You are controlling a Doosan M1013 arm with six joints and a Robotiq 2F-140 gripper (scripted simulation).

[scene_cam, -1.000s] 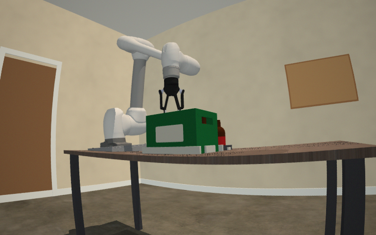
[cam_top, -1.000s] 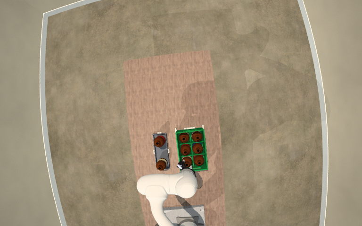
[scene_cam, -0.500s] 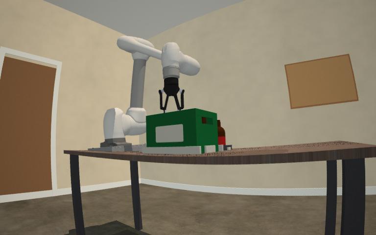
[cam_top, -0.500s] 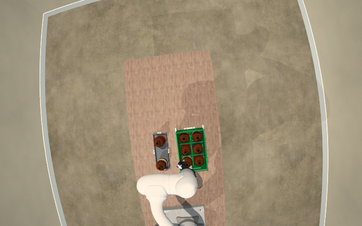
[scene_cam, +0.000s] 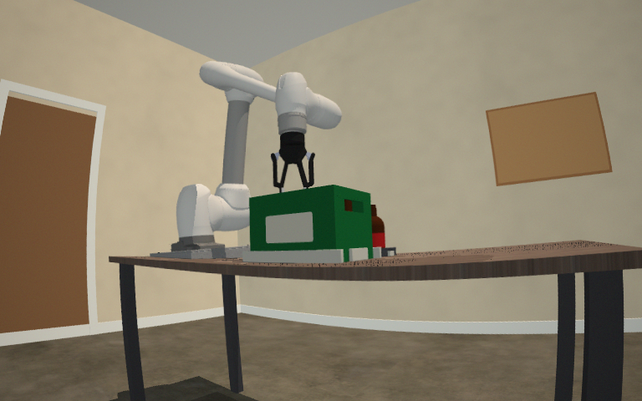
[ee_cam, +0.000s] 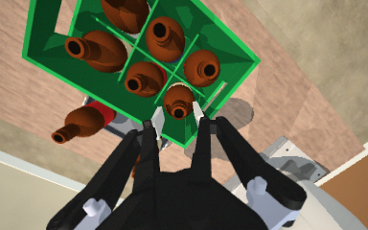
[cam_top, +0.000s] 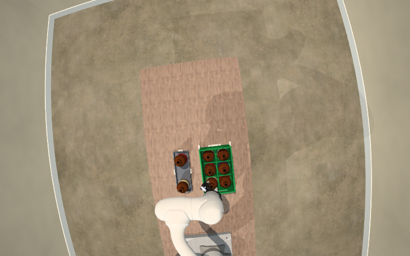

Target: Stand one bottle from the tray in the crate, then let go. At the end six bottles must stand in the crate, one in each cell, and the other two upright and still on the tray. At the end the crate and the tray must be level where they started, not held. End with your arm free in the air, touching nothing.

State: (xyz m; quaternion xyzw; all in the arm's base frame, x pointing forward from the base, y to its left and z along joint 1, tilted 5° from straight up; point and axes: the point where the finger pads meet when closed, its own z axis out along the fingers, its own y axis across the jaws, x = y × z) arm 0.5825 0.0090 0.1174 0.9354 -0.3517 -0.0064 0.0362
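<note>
My hand is 9 cm short of the green crate, 4 cm to the left of it and 9 cm above it. The rest, counted from my hand: grey tray 6 cm ahead, 19 cm to the left, 16 cm below.
</note>
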